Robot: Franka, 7 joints.
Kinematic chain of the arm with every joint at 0, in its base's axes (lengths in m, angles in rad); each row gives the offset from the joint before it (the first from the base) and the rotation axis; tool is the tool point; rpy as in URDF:
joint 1: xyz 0 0 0.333 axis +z
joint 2: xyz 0 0 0 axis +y
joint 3: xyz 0 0 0.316 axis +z
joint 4: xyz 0.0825 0 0 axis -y
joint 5: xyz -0.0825 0 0.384 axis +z
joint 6: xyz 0 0 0 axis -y
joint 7: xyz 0.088 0 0 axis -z
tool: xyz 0 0 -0.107 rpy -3.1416 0 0
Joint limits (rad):
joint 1: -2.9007..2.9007
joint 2: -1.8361..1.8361
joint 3: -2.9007..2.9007
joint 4: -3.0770..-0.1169
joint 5: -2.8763..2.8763
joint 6: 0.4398..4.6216
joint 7: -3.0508..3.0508
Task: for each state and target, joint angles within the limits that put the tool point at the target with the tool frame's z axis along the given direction. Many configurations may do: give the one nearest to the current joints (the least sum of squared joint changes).
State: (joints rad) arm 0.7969 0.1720 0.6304 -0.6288 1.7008 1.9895 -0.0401
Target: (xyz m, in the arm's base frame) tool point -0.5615 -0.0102 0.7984 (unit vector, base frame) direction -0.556 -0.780 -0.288
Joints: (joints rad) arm 1.4167 -0.3774 1.2542 -1.4310 1.6005 1.7041 -0.0401
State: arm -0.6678 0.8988 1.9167 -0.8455 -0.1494 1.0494 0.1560
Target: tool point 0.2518 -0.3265 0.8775 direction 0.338 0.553 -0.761
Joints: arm -1.5305 0.6469 1.9603 -0.3287 -0.2631 0.6785 0.1560
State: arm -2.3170 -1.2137 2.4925 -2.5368 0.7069 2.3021 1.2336
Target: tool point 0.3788 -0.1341 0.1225 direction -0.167 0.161 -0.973
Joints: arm -2.3579 -0.6456 2.1806 -2.5201 1.0648 2.3706 1.2336
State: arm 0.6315 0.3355 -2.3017 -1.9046 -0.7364 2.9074 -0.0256
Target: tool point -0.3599 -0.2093 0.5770 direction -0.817 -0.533 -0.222
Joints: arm -0.0169 0.4710 -2.9007 -2.4966 -1.0012 3.6139 -0.0256
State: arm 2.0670 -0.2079 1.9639 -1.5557 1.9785 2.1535 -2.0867
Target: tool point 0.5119 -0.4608 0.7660 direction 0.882 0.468 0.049
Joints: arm 2.6670 -0.5573 2.4127 -0.8654 1.9764 1.6384 -2.0867
